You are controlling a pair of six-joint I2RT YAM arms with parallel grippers.
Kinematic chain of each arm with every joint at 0, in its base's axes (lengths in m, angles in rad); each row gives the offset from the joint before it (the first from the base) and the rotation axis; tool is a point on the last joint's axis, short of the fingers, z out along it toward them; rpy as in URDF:
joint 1: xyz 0 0 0.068 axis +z
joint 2: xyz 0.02 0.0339 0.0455 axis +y
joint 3: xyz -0.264 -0.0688 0 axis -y
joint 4: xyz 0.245 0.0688 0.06 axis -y
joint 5: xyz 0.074 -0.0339 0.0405 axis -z
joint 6: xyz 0.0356 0 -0.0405 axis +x
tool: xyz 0 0 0 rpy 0 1.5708 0
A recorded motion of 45 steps. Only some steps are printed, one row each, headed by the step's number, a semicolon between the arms.
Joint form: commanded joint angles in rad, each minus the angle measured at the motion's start. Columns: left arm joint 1, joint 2, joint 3, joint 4, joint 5, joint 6; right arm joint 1, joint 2, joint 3, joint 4, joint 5, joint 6.
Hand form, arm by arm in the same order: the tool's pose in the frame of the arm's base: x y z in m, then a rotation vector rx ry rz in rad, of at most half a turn. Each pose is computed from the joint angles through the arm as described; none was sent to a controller.
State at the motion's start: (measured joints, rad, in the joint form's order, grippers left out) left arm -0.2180 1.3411 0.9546 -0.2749 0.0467 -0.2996; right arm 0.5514 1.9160 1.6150 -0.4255 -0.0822 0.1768
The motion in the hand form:
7: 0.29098 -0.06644 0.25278 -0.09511 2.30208 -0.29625; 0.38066 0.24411 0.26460 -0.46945 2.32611 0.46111
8: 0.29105 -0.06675 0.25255 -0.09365 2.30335 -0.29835; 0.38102 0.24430 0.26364 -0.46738 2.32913 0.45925
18: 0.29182 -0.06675 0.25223 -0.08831 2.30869 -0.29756; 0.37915 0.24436 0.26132 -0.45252 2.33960 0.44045
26: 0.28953 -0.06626 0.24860 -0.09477 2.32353 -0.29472; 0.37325 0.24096 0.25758 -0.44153 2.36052 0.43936
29: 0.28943 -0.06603 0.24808 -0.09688 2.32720 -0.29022; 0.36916 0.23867 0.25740 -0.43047 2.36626 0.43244
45: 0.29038 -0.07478 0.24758 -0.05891 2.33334 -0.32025; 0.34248 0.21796 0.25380 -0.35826 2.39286 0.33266
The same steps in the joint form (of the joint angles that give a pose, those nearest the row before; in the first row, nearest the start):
7: -0.0045 0.0316 -0.0122 -0.0103 -0.0300 -0.0131; 0.0130 0.0475 0.0387 -0.0224 0.0086 0.0211
8: -0.0053 0.0326 -0.0120 -0.0104 -0.0283 -0.0133; 0.0131 0.0501 0.0394 -0.0231 0.0101 0.0225
18: -0.0044 0.0370 -0.0081 -0.0151 -0.0255 -0.0088; 0.0169 0.0472 0.0292 -0.0253 0.0293 0.0318
26: -0.0046 0.0339 -0.0203 -0.0210 -0.0270 -0.0133; 0.0177 0.0265 -0.0091 -0.0253 0.0301 0.0440
29: -0.0043 0.0347 -0.0204 -0.0243 -0.0299 -0.0133; 0.0190 0.0095 -0.0318 -0.0239 0.0384 0.0516
45: -0.0302 0.0474 -0.0118 -0.0213 -0.0146 -0.0132; 0.0192 -0.1089 -0.1914 -0.0141 0.1261 0.0794

